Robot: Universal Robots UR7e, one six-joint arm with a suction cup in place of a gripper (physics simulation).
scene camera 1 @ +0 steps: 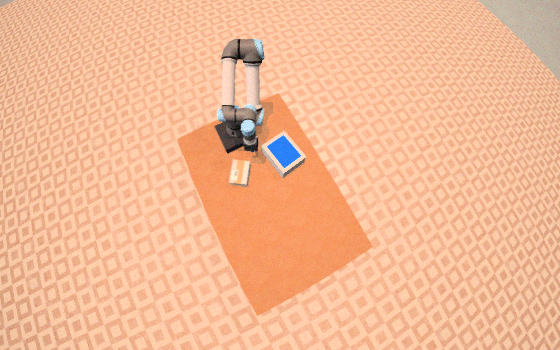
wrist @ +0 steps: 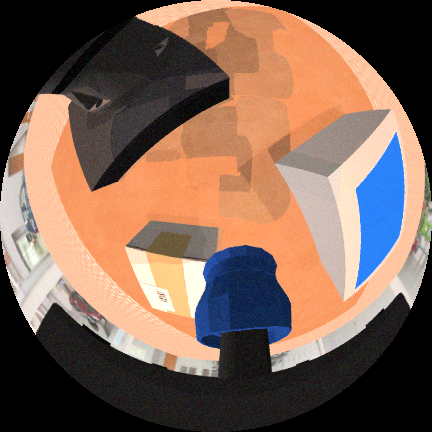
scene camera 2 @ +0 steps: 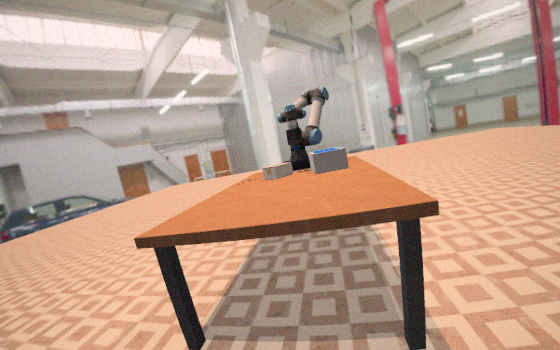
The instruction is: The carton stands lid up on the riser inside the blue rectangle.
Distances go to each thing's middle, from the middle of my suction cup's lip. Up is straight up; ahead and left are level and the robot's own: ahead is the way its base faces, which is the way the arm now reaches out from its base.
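From my suction cup: carton (wrist: 167, 258), 12 cm below, 15 cm to the right, 6 cm ahead; riser (scene camera 1: 282, 152), 10 cm below, 18 cm to the left, 12 cm ahead.
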